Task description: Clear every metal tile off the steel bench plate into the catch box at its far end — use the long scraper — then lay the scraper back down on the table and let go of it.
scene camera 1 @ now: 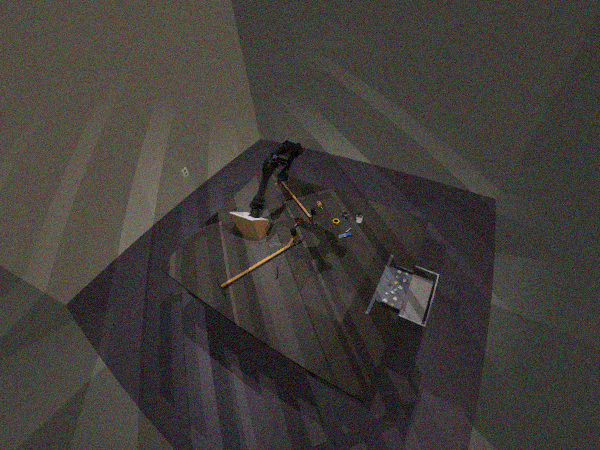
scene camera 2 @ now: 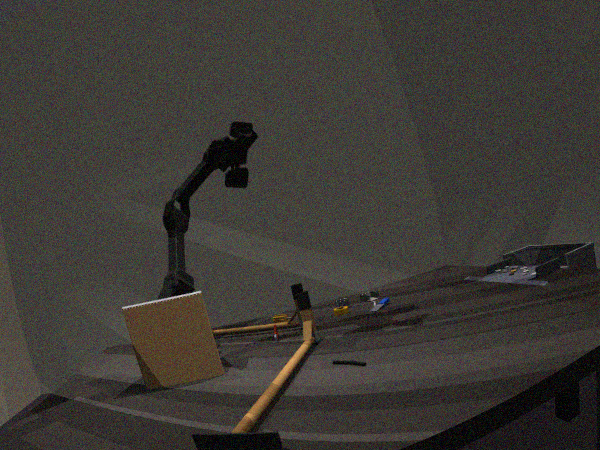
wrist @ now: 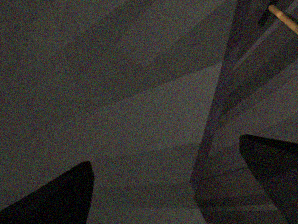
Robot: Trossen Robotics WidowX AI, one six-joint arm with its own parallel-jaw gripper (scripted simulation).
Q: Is my gripper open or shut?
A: Open.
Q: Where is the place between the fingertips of my gripper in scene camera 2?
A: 246,152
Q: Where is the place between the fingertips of my gripper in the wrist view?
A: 166,157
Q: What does my gripper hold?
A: Nothing.
